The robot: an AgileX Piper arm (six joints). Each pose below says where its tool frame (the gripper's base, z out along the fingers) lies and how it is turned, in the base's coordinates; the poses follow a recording.
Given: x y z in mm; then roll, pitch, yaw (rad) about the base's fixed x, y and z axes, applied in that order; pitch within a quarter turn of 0, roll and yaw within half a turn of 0.
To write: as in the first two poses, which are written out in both.
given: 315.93, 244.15, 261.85, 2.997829, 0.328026, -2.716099
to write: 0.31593, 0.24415, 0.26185, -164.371, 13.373, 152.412
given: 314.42, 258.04, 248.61, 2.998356, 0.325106, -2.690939
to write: 0.31442, 0.25804, 0.24861, -164.155, 12.850, 151.036
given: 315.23, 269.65, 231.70, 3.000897, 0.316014, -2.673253
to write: 0.31523, 0.26965, 0.23170, -164.328, 12.197, 150.195
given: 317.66, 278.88, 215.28, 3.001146, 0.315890, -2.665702
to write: 0.31766, 0.27888, 0.21528, -164.255, 12.081, 149.773
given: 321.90, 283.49, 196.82, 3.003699, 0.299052, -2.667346
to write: 0.32190, 0.28349, 0.19682, -164.891, 11.352, 150.125
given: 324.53, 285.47, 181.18, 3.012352, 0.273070, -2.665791
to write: 0.32453, 0.28547, 0.18118, -166.058, 10.294, 150.458
